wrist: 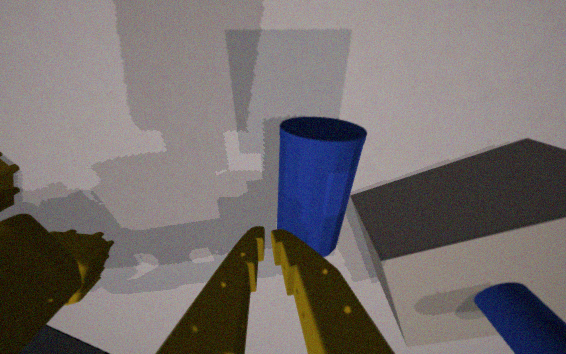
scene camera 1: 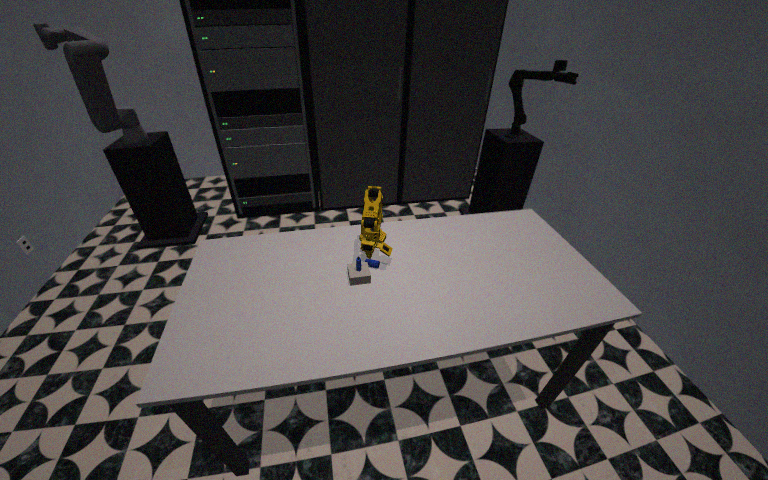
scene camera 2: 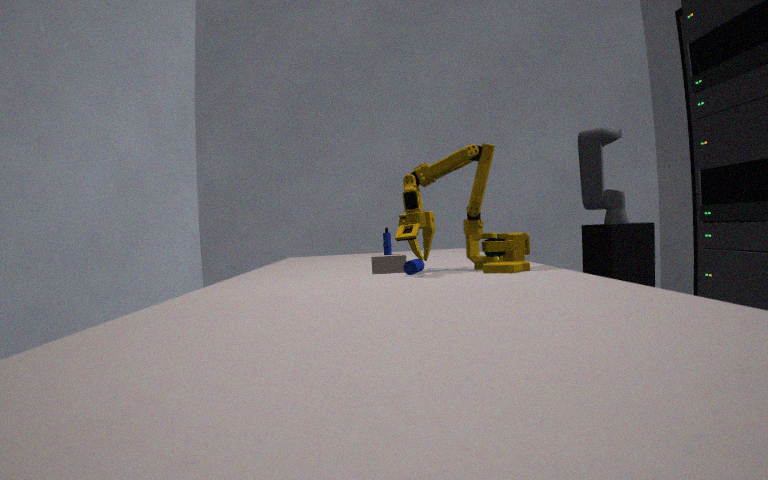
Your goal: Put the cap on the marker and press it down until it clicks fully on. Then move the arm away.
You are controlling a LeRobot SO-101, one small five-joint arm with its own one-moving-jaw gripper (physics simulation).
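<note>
The blue cap lies on its side on the table, beside the grey block. In the wrist view its dark round end faces the top of the picture. The blue marker stands upright on the block, and its dark tip points up in scene camera 2. My gripper is shut with nothing between its jaws. Its tips are low, just beside the cap on the arm-base side. Whether the right-hand jaw touches the cap cannot be told.
The white table carries the block and my yellow arm. Behind the table stand a server rack and two pedestals with other arms. Arm shadows fall around the cap.
</note>
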